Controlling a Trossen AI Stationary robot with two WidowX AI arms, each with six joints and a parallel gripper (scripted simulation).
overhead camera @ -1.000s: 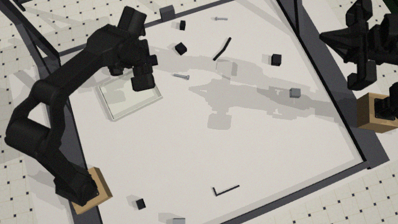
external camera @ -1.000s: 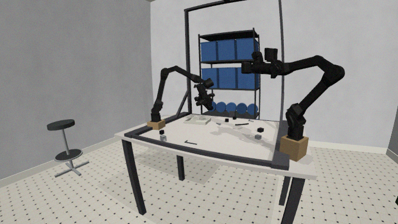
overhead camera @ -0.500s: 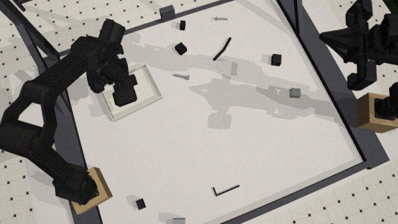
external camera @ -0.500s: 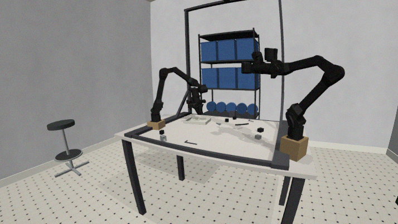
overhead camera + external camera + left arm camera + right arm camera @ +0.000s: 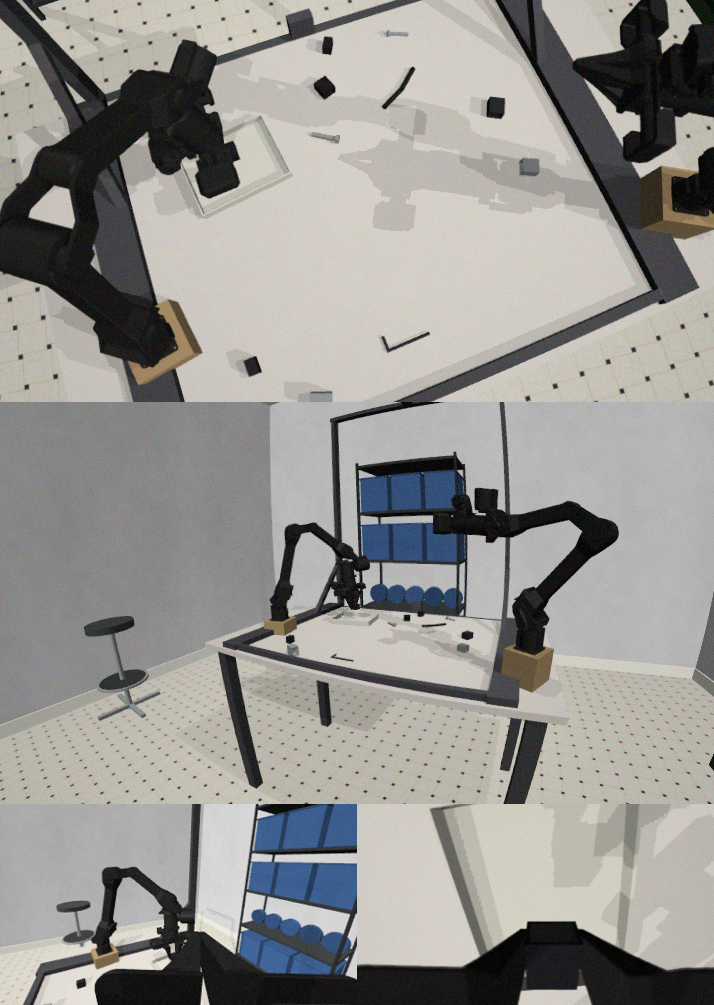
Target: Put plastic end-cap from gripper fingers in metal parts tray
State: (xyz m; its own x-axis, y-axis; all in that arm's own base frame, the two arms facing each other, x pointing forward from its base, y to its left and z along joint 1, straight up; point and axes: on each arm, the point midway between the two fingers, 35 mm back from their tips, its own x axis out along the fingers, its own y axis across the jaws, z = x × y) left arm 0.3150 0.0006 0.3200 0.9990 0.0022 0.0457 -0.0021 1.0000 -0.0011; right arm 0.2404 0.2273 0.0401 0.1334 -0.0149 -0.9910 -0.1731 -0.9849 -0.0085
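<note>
The pale metal parts tray lies 1 cm to the left of my right hand and 9 cm below it.
</note>
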